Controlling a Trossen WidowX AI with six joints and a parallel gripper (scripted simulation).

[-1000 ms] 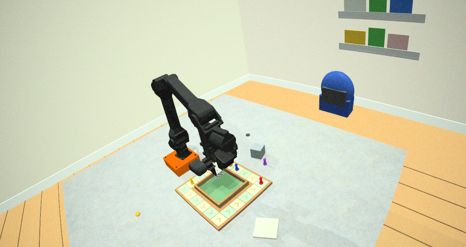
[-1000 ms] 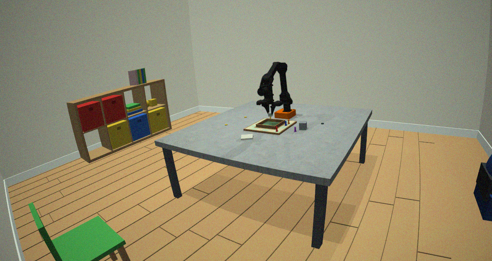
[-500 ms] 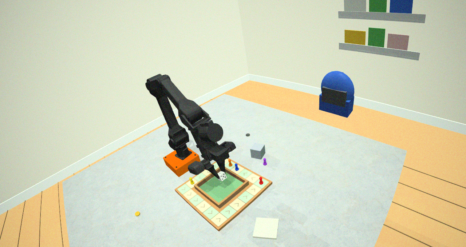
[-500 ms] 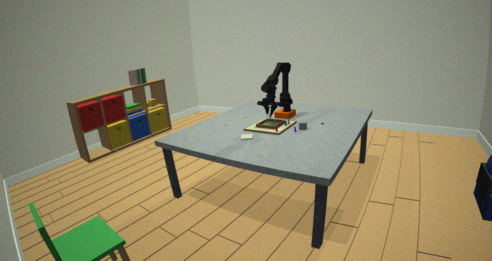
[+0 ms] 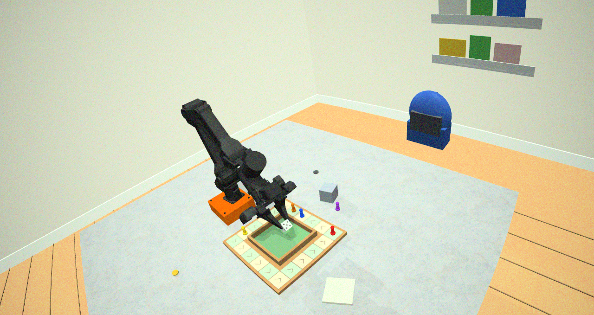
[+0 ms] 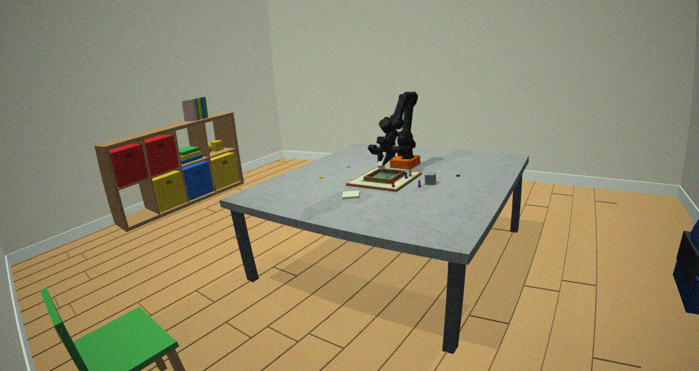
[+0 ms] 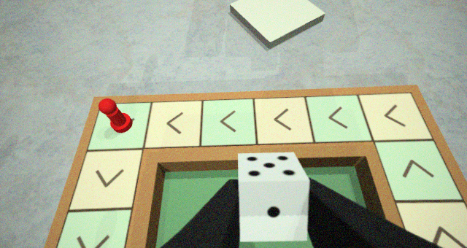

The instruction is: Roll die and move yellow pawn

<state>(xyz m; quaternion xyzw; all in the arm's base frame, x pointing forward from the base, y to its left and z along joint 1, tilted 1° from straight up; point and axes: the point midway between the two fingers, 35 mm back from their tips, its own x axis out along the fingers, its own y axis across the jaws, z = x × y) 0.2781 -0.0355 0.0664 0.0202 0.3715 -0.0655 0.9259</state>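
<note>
Right now my gripper tip is 160 mm past the yellow pawn, 50 mm to the left of it and 60 mm above it. From my gripper tip the other things lie so: blue pawn (40 mm behind, 120 mm to the left, 60 mm below); then green dice tray (40 mm behind, 80 mm below); then white die (right at my gripper tip).
</note>
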